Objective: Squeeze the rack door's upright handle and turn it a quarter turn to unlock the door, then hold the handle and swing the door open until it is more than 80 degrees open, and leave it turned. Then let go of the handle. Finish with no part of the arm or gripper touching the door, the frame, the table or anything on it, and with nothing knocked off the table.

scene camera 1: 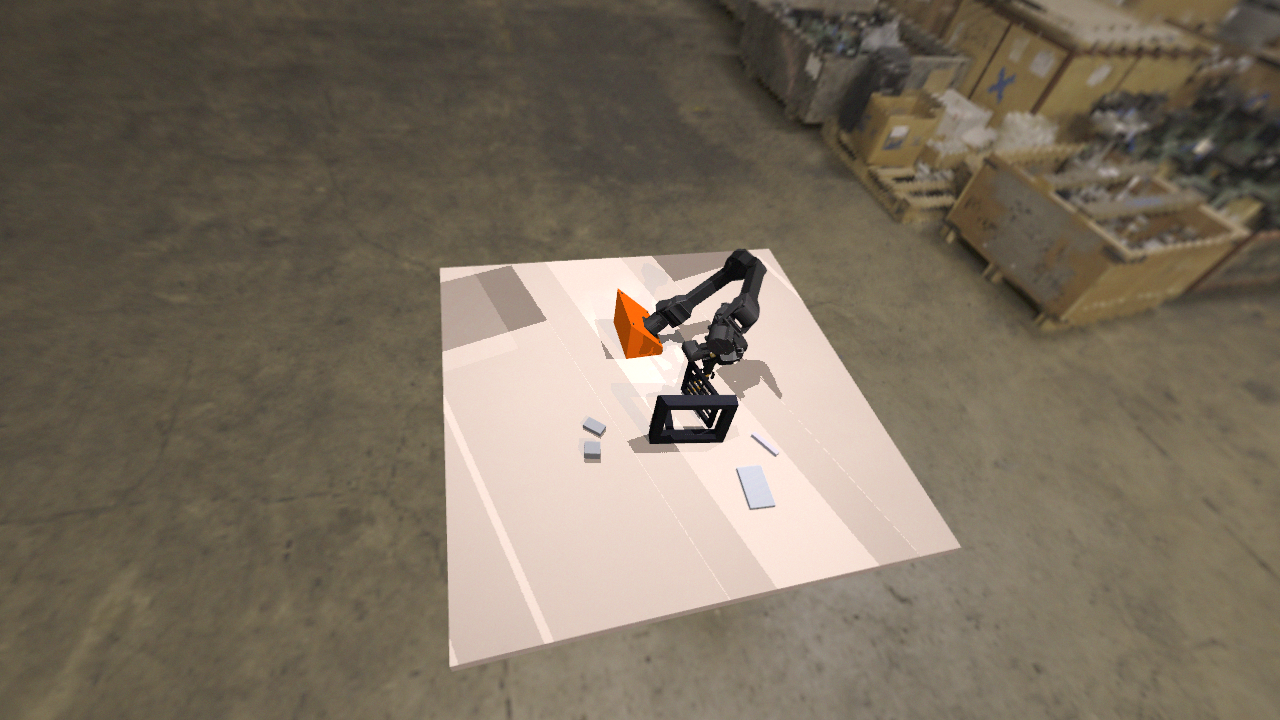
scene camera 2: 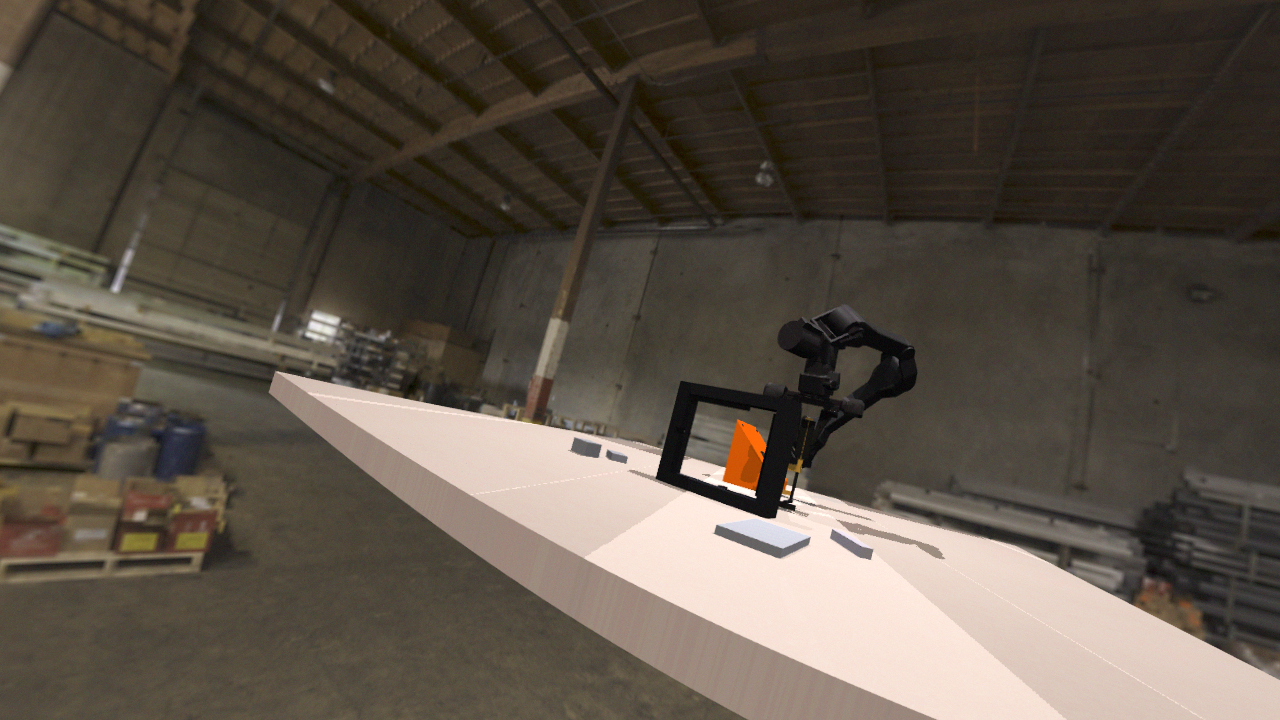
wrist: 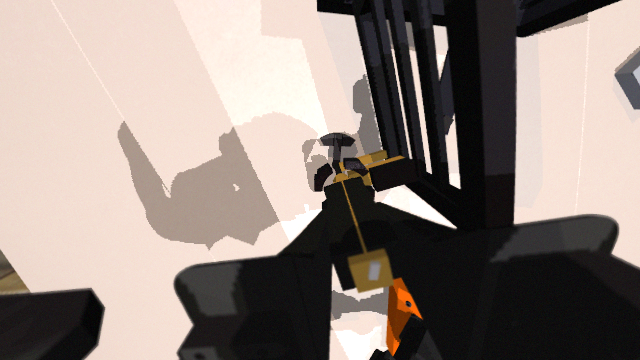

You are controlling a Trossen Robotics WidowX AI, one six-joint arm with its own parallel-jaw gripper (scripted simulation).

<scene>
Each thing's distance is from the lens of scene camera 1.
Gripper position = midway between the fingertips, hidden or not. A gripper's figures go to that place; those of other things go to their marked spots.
my gripper (scene camera 1: 708, 365): 1.64 m
rack (scene camera 1: 728, 404): 1.49 m
grey plate (scene camera 1: 753, 481): 1.58 m
</scene>
